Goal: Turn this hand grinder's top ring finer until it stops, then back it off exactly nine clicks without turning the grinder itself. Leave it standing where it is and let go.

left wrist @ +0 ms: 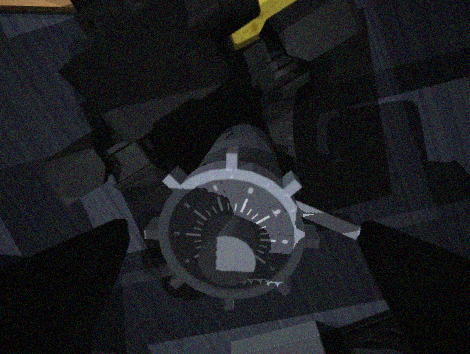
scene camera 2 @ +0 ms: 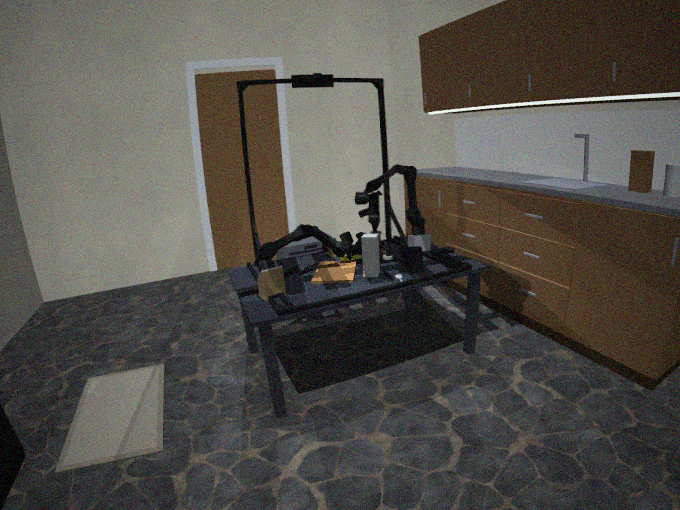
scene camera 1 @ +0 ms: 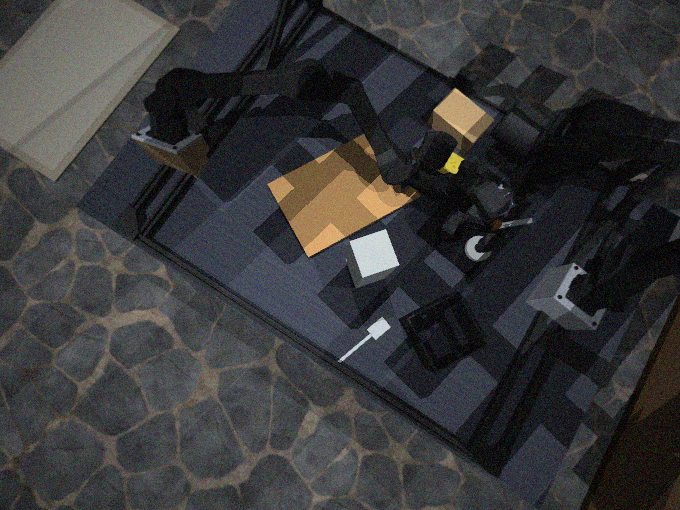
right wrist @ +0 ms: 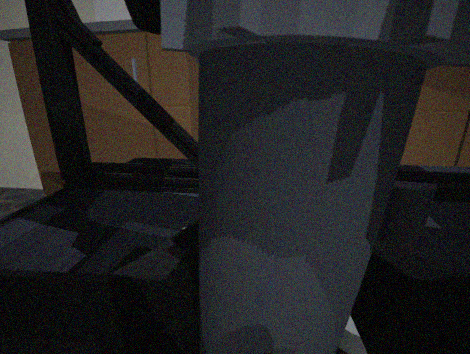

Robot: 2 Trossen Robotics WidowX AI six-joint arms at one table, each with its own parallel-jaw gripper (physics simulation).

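Frame: origin at the left arm's base, x ahead, y left, z up, level; centimetres.
Seen in the pictures: left gripper, fingertip midpoint: (left wrist: 245, 230) (scene camera 2: 374, 231) (scene camera 1: 499, 196); right gripper, fingertip midpoint: (scene camera 2: 380, 244) (scene camera 1: 497, 217); left arm's base, link origin: (scene camera 2: 419, 234) (scene camera 1: 584, 295); right arm's base, link origin: (scene camera 2: 269, 272) (scene camera 1: 168, 134).
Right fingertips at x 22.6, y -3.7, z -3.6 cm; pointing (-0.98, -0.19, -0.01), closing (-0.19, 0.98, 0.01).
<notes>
Offsets run from my right fingertips to a thing's top centre. "spot": to the spot under its first point.
The hand grinder @(dx +3.0, dy +0.7, dz +9.4 cm) (left wrist: 247, 151) (right wrist: 283, 197) stands upright on the table. Its notched top ring @(spot: dx +5.1, dy -0.6, dz +7.9 cm) (left wrist: 255, 182) with a numbered dial shows from above in the left wrist view, and its crank @(dx -4.2, dy -3.7, dz -3.3 cm) (scene camera 1: 515, 223) sticks out to the right. My left gripper (left wrist: 245, 230) (scene camera 2: 373, 222) is open and empty, hanging straight above the ring with a finger on each side, apart from it. My right gripper (scene camera 1: 461, 189) reaches in low from the left, with a yellow piece @(dx +16.8, dy -4.8, dz -3.9 cm) (scene camera 1: 451, 163) (left wrist: 255, 21) on its wrist. It is shut on the grinder's body, which fills the right wrist view.
An orange board @(dx +30.7, dy +15.2, dz -5.4 cm) (scene camera 1: 338, 194) lies mid-table. A tan box @(dx +20.3, dy -15.5, dz -0.9 cm) (scene camera 1: 461, 116) stands behind the grinder and a white box @(dx +15.2, dy +26.4, dz +13.1 cm) (scene camera 1: 374, 252) (scene camera 2: 370, 254) in front. A pale disc with a dark post @(dx -1.9, dy +6.0, dz +2.3 cm) (scene camera 1: 475, 248) stands close by the grinder. A dark crate @(dx -5.7, dy +27.2, dz +3.1 cm) (scene camera 1: 439, 329) and a white spatula @(dx +5.2, dy +39.4, dz -6.7 cm) (scene camera 1: 365, 336) lie nearer the edge.
</notes>
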